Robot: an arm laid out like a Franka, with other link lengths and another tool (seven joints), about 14 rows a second.
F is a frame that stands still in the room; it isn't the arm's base.
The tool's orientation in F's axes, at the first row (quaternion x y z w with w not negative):
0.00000, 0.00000, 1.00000, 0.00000
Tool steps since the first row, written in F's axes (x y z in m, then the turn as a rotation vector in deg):
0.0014, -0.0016, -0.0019, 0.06, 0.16, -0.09
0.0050, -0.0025, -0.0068, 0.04, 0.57, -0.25
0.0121, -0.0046, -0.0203, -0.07, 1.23, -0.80
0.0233, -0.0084, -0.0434, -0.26, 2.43, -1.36
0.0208, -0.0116, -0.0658, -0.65, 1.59, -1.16
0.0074, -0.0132, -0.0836, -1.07, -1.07, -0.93
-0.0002, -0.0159, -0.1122, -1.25, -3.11, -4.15
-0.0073, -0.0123, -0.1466, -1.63, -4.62, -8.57
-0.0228, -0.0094, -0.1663, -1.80, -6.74, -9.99
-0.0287, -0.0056, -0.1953, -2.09, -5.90, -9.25
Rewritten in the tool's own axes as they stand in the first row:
-0.0014, 0.0016, -0.0019, -0.06, -0.16, -0.09
-0.0050, 0.0025, -0.0068, -0.04, -0.57, -0.25
-0.0121, 0.0046, -0.0203, 0.07, -1.23, -0.80
-0.0233, 0.0084, -0.0434, 0.26, -2.43, -1.36
-0.0208, 0.0116, -0.0658, 0.65, -1.59, -1.16
-0.0074, 0.0132, -0.0836, 1.07, 1.07, -0.93
0.0002, 0.0159, -0.1122, 1.25, 3.11, -4.15
0.0073, 0.0123, -0.1466, 1.63, 4.62, -8.57
0.0228, 0.0094, -0.1663, 1.80, 6.74, -9.99
0.0287, 0.0056, -0.1953, 2.09, 5.90, -9.25

